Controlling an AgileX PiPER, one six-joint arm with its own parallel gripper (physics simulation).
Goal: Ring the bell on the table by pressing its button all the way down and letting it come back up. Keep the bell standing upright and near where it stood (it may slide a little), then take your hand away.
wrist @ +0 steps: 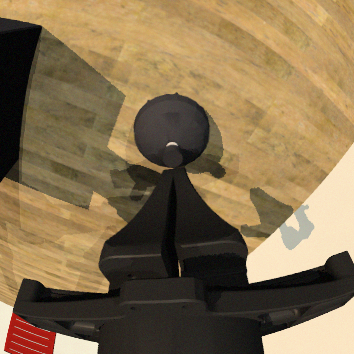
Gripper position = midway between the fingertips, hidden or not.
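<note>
A bell (166, 119) is visible, and so is the gripper (175, 181).
</note>
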